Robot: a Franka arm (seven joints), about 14 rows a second.
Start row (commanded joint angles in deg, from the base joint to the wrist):
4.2 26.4 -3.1 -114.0 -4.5 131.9 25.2
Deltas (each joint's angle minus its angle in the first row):
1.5 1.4 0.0 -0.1 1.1 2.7 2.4
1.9 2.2 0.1 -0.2 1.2 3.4 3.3
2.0 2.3 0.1 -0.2 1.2 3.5 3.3
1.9 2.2 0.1 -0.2 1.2 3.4 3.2
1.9 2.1 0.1 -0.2 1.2 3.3 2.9
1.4 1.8 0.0 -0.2 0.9 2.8 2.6
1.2 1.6 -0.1 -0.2 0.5 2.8 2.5
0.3 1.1 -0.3 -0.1 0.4 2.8 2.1
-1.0 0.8 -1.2 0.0 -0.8 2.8 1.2
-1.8 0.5 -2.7 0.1 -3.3 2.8 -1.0
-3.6 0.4 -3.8 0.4 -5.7 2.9 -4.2
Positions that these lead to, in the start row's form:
5.7 27.8 -3.1 -114.1 -3.4 134.6 27.6
6.1 28.6 -3.0 -114.2 -3.3 135.3 28.5
6.2 28.7 -3.0 -114.2 -3.3 135.4 28.5
6.1 28.6 -3.0 -114.2 -3.3 135.3 28.4
6.1 28.5 -3.0 -114.2 -3.3 135.2 28.1
5.6 28.2 -3.1 -114.2 -3.6 134.7 27.8
5.4 28.0 -3.2 -114.2 -4.0 134.7 27.7
4.5 27.5 -3.4 -114.1 -4.1 134.7 27.3
3.2 27.2 -4.3 -114.0 -5.3 134.7 26.4
2.4 26.9 -5.8 -113.9 -7.8 134.7 24.2
0.6 26.8 -6.9 -113.6 -10.2 134.8 21.0

